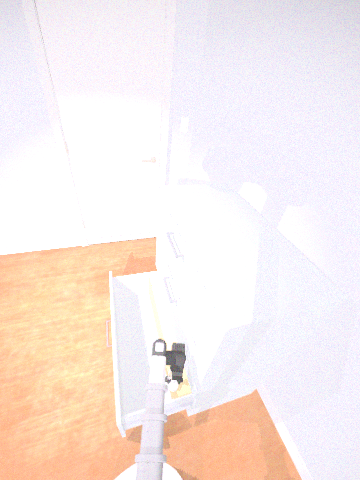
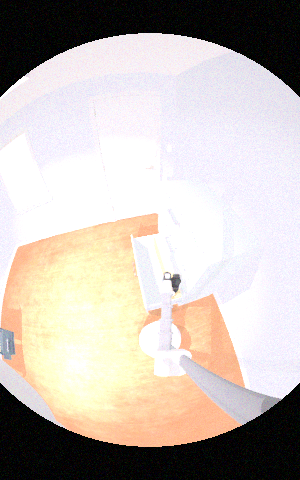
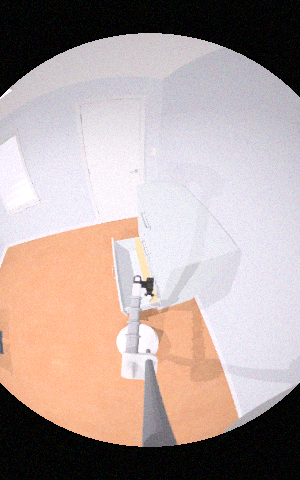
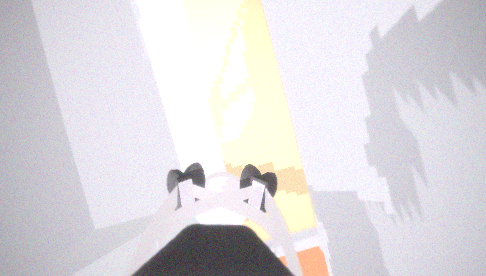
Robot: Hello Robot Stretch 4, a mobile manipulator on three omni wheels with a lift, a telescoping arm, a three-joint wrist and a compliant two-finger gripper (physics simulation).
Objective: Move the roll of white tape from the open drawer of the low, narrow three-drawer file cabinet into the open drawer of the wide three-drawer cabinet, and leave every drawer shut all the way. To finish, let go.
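Frame: origin at the robot's base, x back, y right, z up, level; millimetres.
Where they show: gripper, between the fingertips: [image 1: 173, 381] [image 2: 171, 291] [image 3: 148, 294] [image 4: 222, 178].
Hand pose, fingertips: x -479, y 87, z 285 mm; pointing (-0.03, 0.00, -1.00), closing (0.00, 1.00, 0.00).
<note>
Each offset is from my fingertips to the centre of the thing. "spot": to the spot under its first point. Level surfaces: height alone.
The wide white three-drawer cabinet [image 1: 215, 280] [image 3: 172, 225] stands against the right wall. Its bottom drawer [image 1: 128, 340] [image 2: 146, 272] [image 3: 122, 275] [image 4: 65, 115] is open; the two upper drawers look shut. A pale yellow strip runs lengthwise inside the open drawer. My gripper [image 1: 175, 380] [image 3: 149, 295] [image 4: 222, 178] is over the open drawer, near its end closest to me. It is shut on the roll of white tape {dx +19, dy +0, dz +6 mm} [image 4: 223, 183], whose rim shows between the fingertips. Its height above the drawer floor is hard to tell. A low blue-grey unit [image 2: 7, 343] at the left edge, possibly the file cabinet, shows partly.
A white door {spot: dx -1475, dy -577, dz +883 mm} [image 1: 115, 125] [image 3: 115, 160] is in the back wall, left of the cabinet. My arm [image 1: 152, 425] [image 3: 133, 320] reaches over the drawer's near end wall. A window [image 3: 17, 175] is on the left wall. Wooden floor {dz -311 mm} [image 3: 65, 310] lies left of the drawer.
</note>
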